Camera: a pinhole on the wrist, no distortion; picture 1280 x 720 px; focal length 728.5 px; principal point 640.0 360.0 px. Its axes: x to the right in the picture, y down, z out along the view. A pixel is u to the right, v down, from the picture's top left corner.
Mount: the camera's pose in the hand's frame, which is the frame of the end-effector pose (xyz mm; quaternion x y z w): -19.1 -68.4 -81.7 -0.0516 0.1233 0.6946 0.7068
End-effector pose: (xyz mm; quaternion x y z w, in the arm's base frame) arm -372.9 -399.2 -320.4 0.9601 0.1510 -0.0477 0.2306
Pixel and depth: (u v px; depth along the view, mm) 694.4 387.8 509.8
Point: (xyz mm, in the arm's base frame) -339.2 -658.8 -640.4
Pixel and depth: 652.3 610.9 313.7
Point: -462.4 -543.7 -502.7
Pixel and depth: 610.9 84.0 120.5
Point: -350.9 -365.0 -373.6
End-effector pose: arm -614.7 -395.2 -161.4 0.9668 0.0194 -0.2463 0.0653
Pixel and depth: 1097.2 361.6 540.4
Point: -723.8 -832.1 -443.0
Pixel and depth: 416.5 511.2 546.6
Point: -924.3 -370.0 -568.8
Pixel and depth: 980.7 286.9 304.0
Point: -649.1 -560.0 -316.3
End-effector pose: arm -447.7 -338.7 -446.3 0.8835 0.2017 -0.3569 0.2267
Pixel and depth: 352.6 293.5 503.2
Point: -710.0 -453.9 -825.6
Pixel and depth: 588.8 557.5 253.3
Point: -593.4 -427.5 -519.1
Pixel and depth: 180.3 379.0 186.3
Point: -590.7 -297.6 -559.3
